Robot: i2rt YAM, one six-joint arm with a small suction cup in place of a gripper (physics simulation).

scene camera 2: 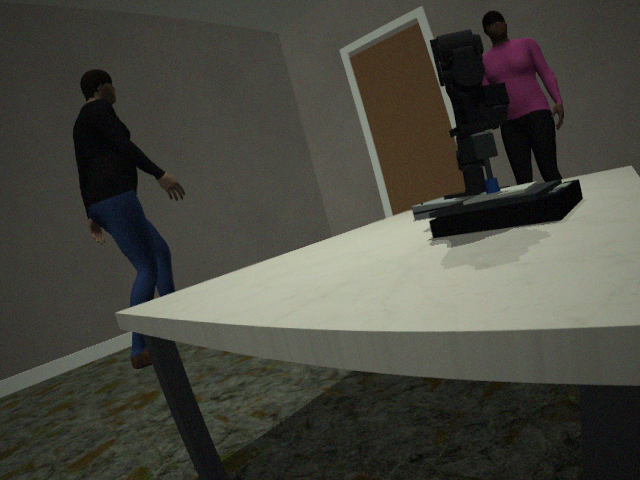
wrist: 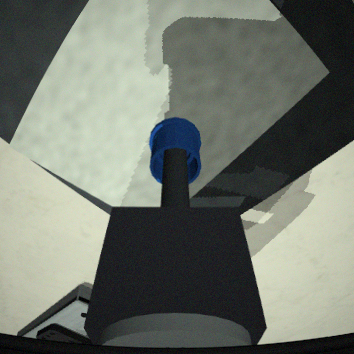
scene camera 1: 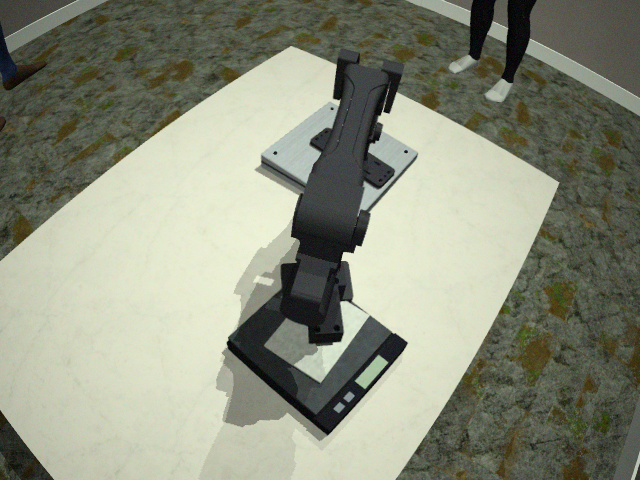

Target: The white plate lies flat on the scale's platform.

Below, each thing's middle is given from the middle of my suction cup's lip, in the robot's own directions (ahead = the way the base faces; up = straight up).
Right now my suction cup is 20 mm to the right of the white plate (scene camera 1: pixel 290 341), 10 mm short of it and 10 mm above it. Round my suction cup: scale (scene camera 1: pixel 374 349): 40 mm below, 30 mm to the left, 20 mm ahead.
